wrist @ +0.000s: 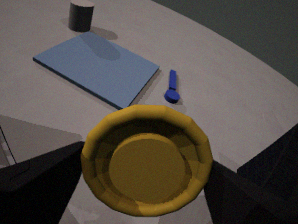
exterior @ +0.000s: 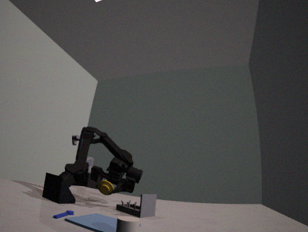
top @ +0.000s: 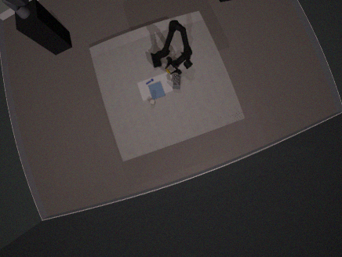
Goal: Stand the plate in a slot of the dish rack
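My gripper tip is 10 cm short of the grey dish rack, 6 cm to the right of it and 5 cm above it. Also, from my gripper tip: blue bar 18 cm to the right, 7 cm below, 1 cm ahead; yellow plate 1 cm to the left; blue flat mat 15 cm to the right, 12 cm ahead, 7 cm below.
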